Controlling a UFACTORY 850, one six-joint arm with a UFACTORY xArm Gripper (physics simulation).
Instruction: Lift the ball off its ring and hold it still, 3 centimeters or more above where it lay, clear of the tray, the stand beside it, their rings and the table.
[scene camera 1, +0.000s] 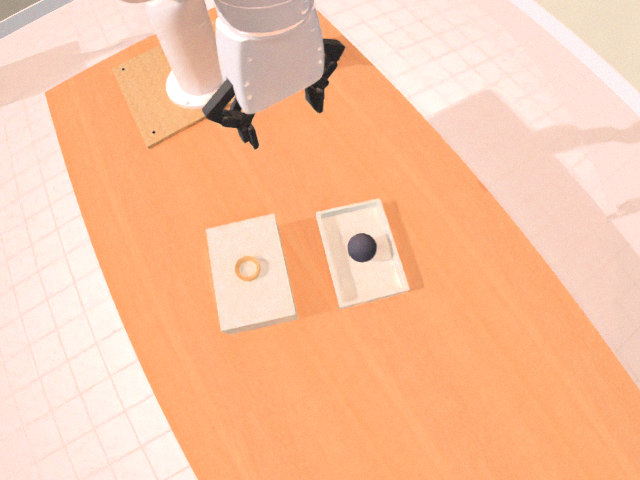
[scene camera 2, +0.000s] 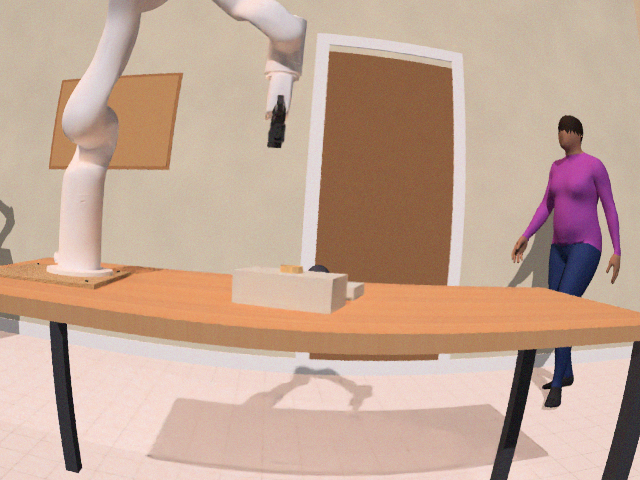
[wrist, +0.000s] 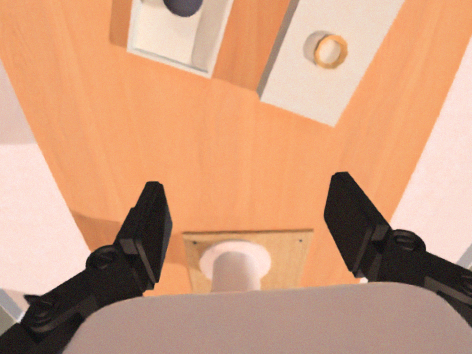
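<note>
A dark ball sits inside the white tray; its ring is hidden beneath it. The stand is a pale block beside the tray, with an orange ring on its top. My gripper is open and empty. It hangs high above the table, on the robot-base side of the tray and stand, pointing down.
The wooden table bears the tray, the stand and the arm's base board. A person in a purple top stands beyond the table at the right in scene camera 2, near a brown door.
</note>
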